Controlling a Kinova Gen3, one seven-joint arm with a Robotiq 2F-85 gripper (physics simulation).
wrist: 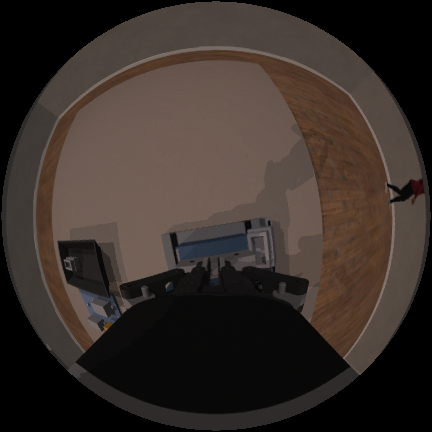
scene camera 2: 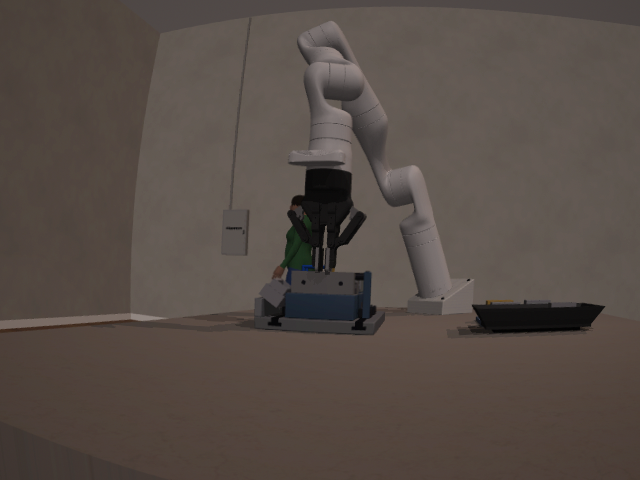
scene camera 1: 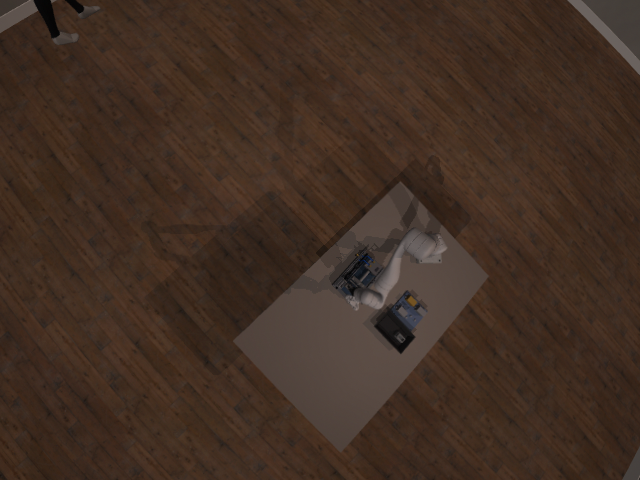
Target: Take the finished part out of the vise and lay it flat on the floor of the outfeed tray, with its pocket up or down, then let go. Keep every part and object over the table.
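Frame: origin at the arm's base, x ahead, y down, z left, level; metres.
Seen in the pictures: gripper, fingertip midpoint: [wrist: 213, 264] [scene camera 2: 323, 271] [scene camera 1: 351, 292]; arm's base, link origin: [scene camera 2: 435, 290].
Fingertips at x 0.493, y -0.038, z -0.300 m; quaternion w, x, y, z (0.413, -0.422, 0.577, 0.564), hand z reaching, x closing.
Note:
Offsets run from my fingertips to a thing's top centre.
The vise @(dx -0.106, dy -0.003, dz +0.013 m) [scene camera 1: 356, 277] [scene camera 2: 321, 305] [wrist: 212, 246] has a blue body and a grey jaw [scene camera 2: 323, 283] with two dark holes. My gripper [scene camera 2: 322, 269] [wrist: 213, 264] points straight down over the middle of this jaw, its fingertips level with the jaw's top edge. The fingers are nearly together with a narrow gap, and I see no part held between them. The finished part is not clearly visible; the jaw, fingers and arm hide the space behind. The black outfeed tray [scene camera 1: 387, 326] [scene camera 2: 537, 317] [wrist: 92, 265] stands apart from the vise and holds a small grey piece @(dx +0.066, dy +0.049, dz +0.421 m) [scene camera 1: 399, 337] [wrist: 70, 264].
A grey tilted piece @(dx -0.013, dy +0.013, dz -0.072 m) [scene camera 2: 273, 292] [wrist: 259, 247] is at the vise's left end in scene camera 2. A blue holder [scene camera 1: 408, 315] [wrist: 91, 299] with grey blocks and a yellow block [scene camera 1: 411, 299] [scene camera 2: 499, 302] adjoins the tray. The vise is near one long table edge.

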